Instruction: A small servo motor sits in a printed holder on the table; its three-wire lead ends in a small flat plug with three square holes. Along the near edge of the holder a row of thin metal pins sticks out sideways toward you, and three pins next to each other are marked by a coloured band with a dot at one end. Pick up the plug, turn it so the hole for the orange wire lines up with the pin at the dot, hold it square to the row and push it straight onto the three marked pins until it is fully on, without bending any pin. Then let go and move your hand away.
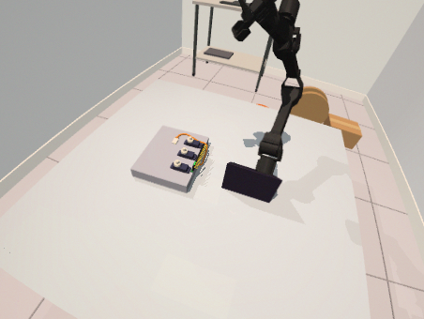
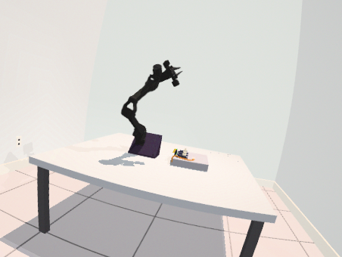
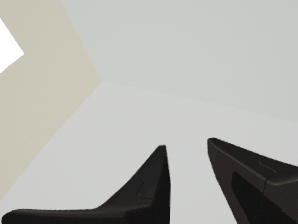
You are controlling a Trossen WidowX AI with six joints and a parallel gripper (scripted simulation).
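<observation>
Now: gripper tip 57 cm above the green band, 8 cm to the right of it and 5 cm short of it. The rest, counted from my gripper tip: grey printed holder 62 cm below, 21 cm ahead, 3 cm to the left.
</observation>
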